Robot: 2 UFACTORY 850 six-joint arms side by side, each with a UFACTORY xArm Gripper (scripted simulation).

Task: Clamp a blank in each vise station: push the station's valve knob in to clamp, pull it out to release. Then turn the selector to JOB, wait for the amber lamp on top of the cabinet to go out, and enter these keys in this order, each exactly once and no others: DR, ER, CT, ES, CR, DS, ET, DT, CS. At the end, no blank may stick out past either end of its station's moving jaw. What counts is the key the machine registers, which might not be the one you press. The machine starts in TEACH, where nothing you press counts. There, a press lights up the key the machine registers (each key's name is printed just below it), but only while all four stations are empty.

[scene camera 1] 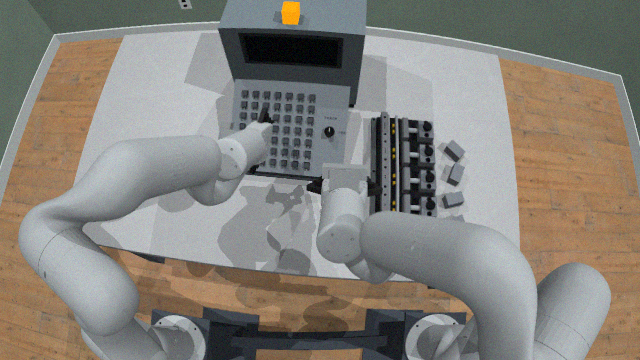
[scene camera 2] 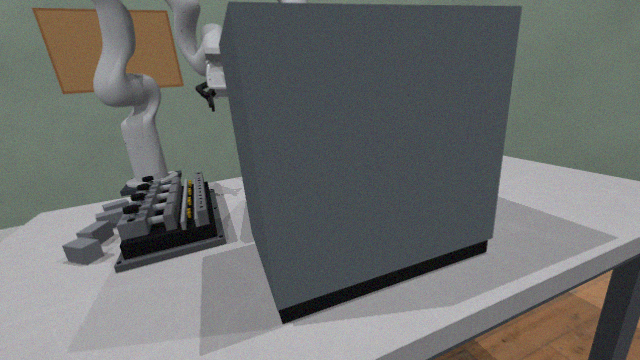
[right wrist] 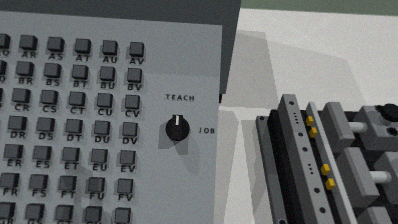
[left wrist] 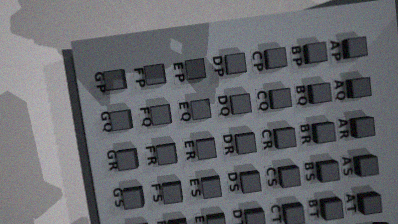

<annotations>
same spot on key panel: [left wrist: 212,41] = [scene camera 1: 235,130]
</annotations>
